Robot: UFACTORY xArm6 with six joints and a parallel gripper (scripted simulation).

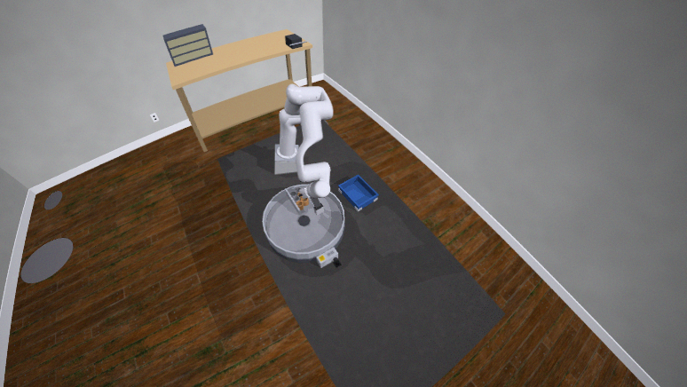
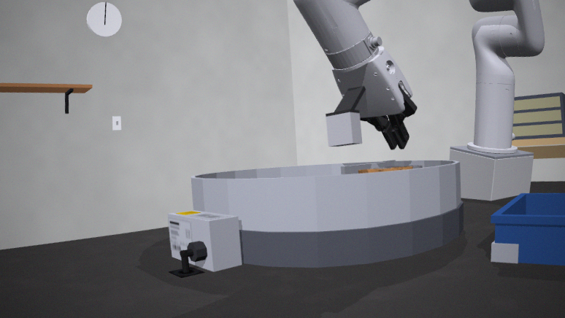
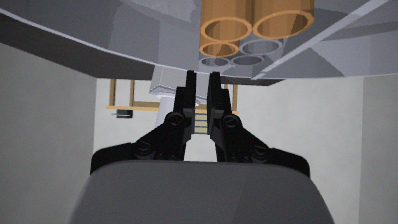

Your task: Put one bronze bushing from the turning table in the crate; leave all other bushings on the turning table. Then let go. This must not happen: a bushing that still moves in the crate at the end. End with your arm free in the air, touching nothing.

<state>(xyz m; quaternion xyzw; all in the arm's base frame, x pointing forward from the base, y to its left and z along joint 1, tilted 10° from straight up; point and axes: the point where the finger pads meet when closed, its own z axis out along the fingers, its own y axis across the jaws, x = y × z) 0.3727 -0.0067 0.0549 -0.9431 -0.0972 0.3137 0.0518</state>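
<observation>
Right now the blue crate is 290 mm to the left of my hand, 120 mm below it and 30 mm ahead of it. Also, from my hand: round grey turning table: 110 mm ahead, 90 mm below, 60 mm to the right.
</observation>
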